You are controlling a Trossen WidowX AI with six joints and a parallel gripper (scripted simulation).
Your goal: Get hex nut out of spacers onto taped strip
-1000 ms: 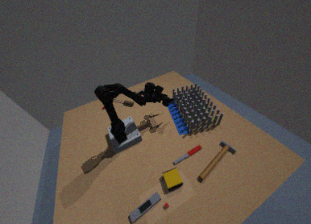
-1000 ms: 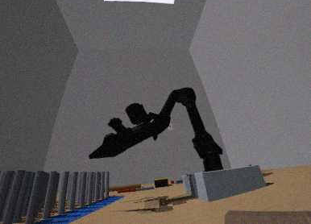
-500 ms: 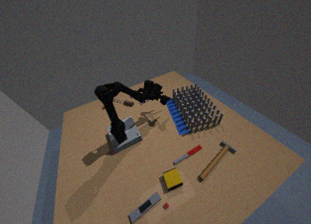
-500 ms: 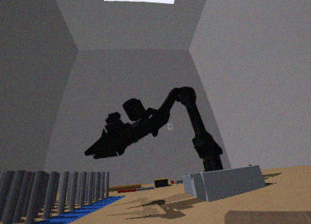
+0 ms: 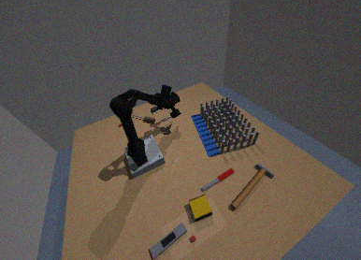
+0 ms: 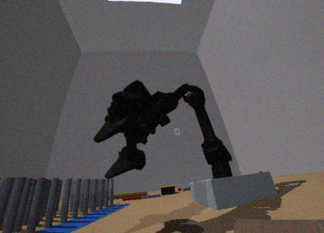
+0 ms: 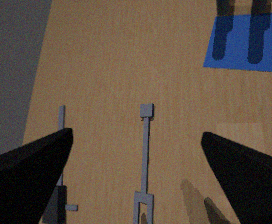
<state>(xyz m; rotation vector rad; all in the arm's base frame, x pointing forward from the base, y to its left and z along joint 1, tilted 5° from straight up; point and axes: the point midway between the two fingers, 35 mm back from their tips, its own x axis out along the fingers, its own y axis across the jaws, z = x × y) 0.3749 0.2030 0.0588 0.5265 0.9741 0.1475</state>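
The hook tool is 230 mm behind my gripper tip, 220 mm to the left of it and 110 mm below it. Round my gripper tip: yellow block: 600 mm to the right, 270 mm behind, 110 mm below; then red-and-grey screwdriver: 550 mm to the right, 120 mm below, 110 mm behind; then blue taped strip: 250 mm to the right, 130 mm below, 60 mm ahead.
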